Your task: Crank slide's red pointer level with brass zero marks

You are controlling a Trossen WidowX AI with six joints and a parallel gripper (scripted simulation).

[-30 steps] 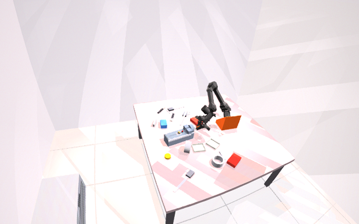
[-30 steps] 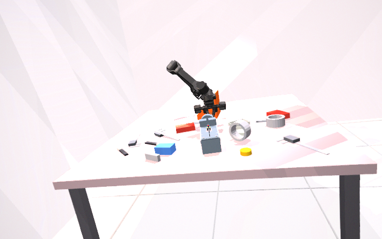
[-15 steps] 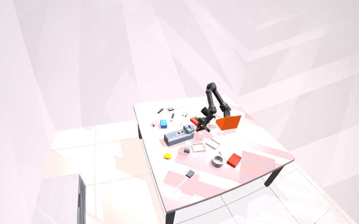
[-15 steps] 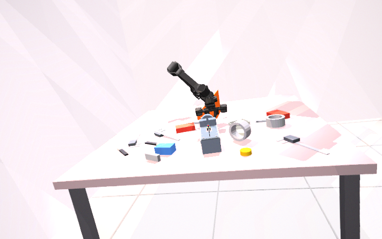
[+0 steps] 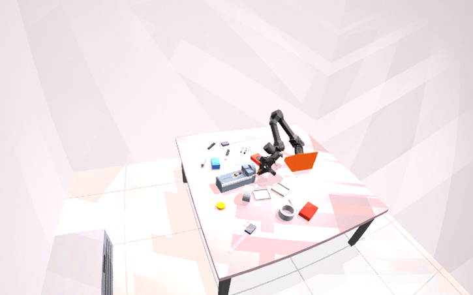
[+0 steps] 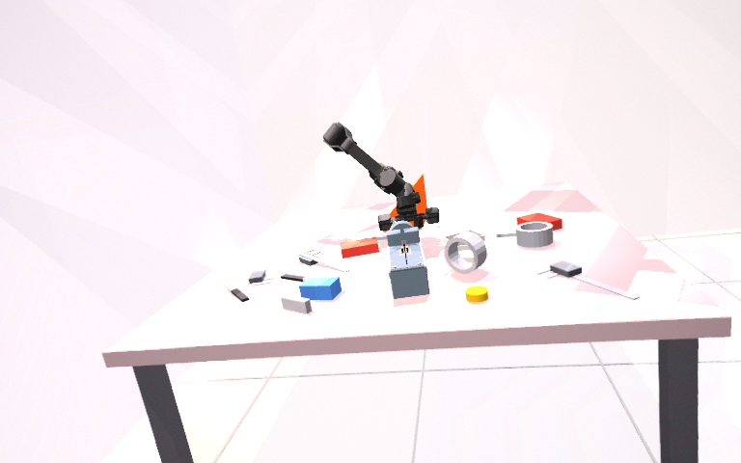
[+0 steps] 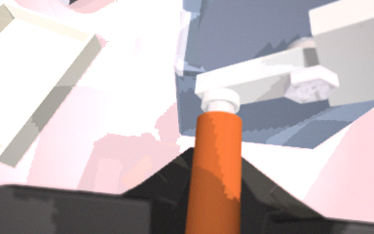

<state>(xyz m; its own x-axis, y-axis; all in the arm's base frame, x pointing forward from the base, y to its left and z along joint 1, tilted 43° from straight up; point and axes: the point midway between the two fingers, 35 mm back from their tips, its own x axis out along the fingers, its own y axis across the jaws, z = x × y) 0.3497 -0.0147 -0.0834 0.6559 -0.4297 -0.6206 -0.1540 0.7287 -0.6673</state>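
The red pointer is 130 mm ahead of my gripper tip, 40 mm above it and 10 mm to the right of it. From my gripper tip the other things lie so: orange handle (30 mm above, 20 mm behind); then yellow disc (320 mm ahead, 170 mm to the left, 40 mm below); then blue block (240 mm ahead, 230 mm to the right, 30 mm below).
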